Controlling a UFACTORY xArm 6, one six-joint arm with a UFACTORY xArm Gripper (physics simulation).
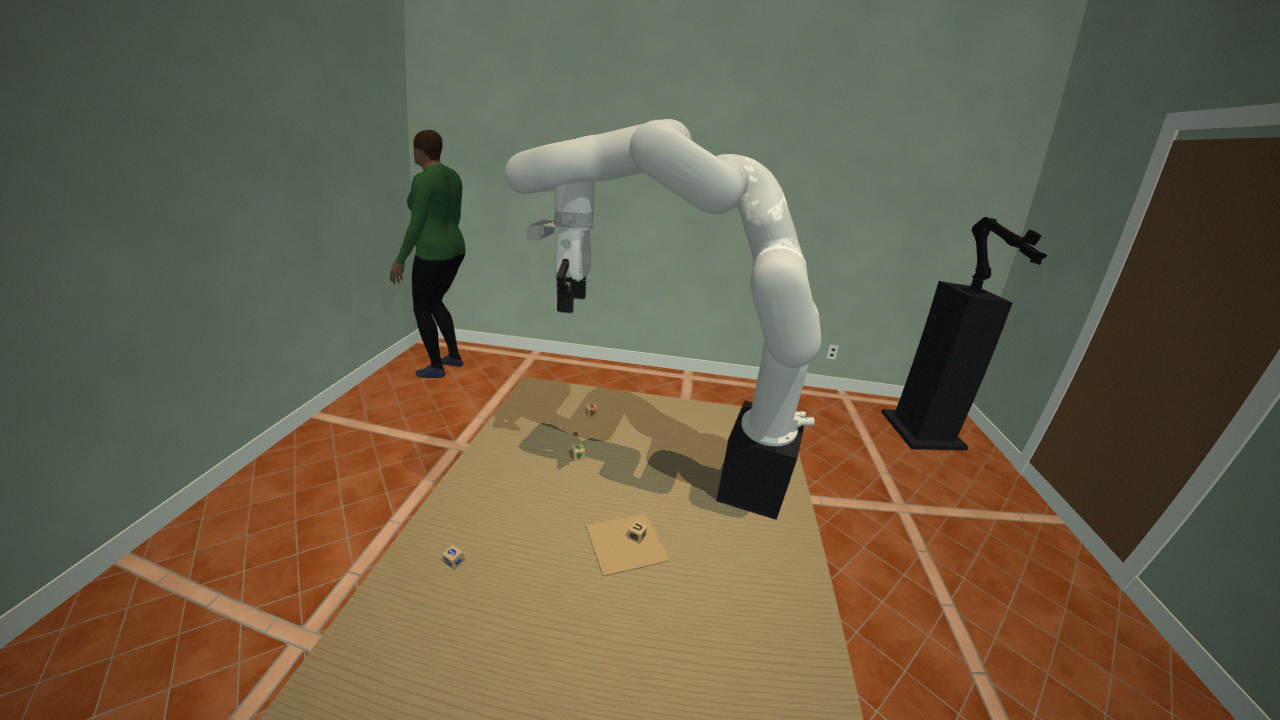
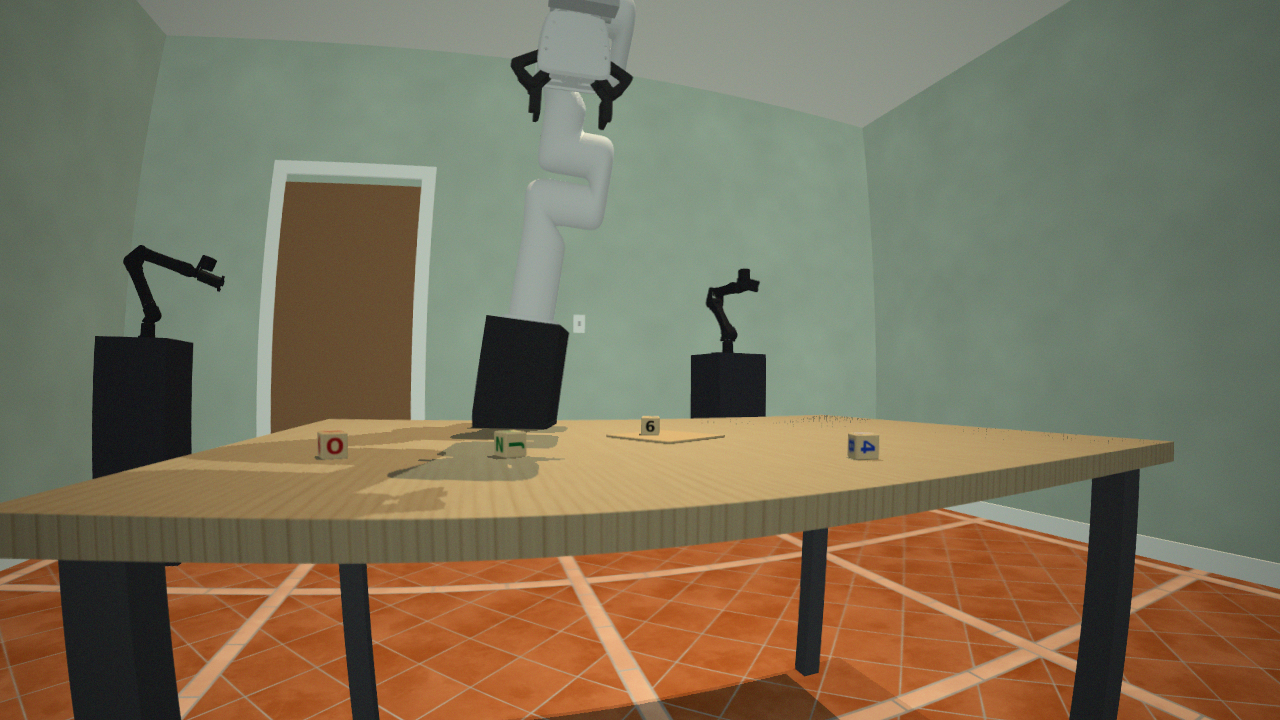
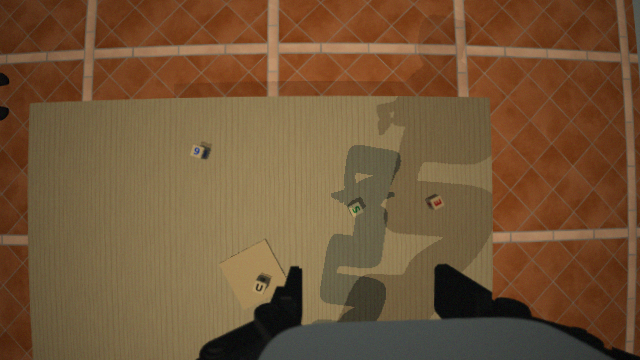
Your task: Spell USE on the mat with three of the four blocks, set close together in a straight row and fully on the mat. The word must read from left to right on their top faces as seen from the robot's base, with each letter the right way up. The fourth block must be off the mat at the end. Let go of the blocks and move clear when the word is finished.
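Observation:
The block with a black U on top (image 1: 636,532) (image 2: 649,426) (image 3: 260,286) sits on the square tan mat (image 1: 608,559) (image 3: 240,270), towards its base-side edge. The green S block (image 1: 578,452) (image 2: 510,444) (image 3: 356,209) stands off the mat, in the arm's shadow, turned at an angle. The red E block (image 1: 591,410) (image 2: 332,445) (image 3: 436,202) stands farther off, beyond the S block. The block with a blue 6 or 9 on top (image 1: 452,557) (image 2: 862,445) (image 3: 197,151) is off the mat on the other side. My gripper (image 1: 572,302) (image 2: 569,122) (image 3: 368,288) is open and empty, pointing down high above the table.
The wooden table (image 1: 572,653) (image 2: 626,488) (image 3: 115,210) carries the blocks and mat. My black base (image 1: 759,470) (image 2: 519,376) stands at the table's edge. A person in green (image 1: 435,214) stands on the floor beyond the table. Black pedestals with small arms stand apart from the table.

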